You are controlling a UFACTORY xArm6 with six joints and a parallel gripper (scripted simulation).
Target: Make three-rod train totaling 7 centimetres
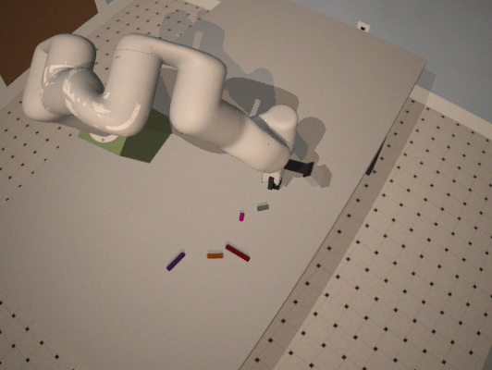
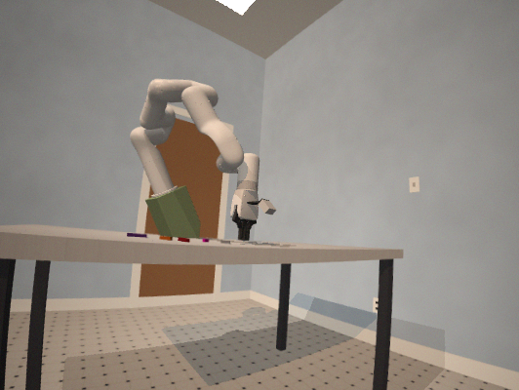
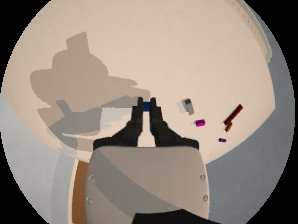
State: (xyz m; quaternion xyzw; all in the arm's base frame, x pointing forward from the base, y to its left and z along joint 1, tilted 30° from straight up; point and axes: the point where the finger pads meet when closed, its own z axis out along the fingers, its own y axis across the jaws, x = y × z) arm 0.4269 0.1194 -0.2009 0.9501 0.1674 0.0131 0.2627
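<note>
The blue rod lies 20 mm below my hand. Round my hand: red rod (220 mm to the right, 40 mm ahead, 30 mm below); magenta rod (130 mm to the right, 30 mm below, 10 mm behind); grey rod (80 mm to the right, 30 mm below, 10 mm ahead).
</note>
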